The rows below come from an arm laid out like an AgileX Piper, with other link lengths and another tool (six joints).
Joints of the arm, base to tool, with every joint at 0 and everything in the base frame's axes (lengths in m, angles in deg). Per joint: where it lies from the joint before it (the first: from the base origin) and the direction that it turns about. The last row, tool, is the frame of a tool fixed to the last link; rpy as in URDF.
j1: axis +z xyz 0 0 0.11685
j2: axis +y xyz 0 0 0
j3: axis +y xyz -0.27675 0 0.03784
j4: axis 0.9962 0 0.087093 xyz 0.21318 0 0.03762
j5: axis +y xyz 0 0 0
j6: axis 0.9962 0 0.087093 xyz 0.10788 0 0.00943
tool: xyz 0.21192 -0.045 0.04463 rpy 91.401 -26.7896 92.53
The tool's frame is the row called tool.
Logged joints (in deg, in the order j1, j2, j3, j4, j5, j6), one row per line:
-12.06 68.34 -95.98 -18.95 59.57 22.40
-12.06 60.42 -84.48 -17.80 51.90 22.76
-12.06 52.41 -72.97 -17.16 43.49 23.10
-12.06 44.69 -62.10 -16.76 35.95 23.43
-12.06 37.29 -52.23 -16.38 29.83 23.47
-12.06 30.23 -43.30 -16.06 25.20 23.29
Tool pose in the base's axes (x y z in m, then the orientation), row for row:
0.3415 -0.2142 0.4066 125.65 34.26 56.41
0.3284 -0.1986 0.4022 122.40 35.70 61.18
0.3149 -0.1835 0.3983 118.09 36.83 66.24
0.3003 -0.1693 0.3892 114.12 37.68 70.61
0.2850 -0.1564 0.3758 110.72 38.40 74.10
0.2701 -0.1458 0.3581 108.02 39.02 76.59
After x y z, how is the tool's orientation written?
As a rotation vector, in degrees.
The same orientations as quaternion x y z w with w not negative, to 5 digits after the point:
0.83689 0.22819 0.37572 0.32616
0.81692 0.23827 0.40833 0.33036
0.79163 0.24689 0.44405 0.33940
0.76784 0.25352 0.47509 0.34704
0.74712 0.25912 0.50002 0.35305
0.73063 0.26393 0.51804 0.35799

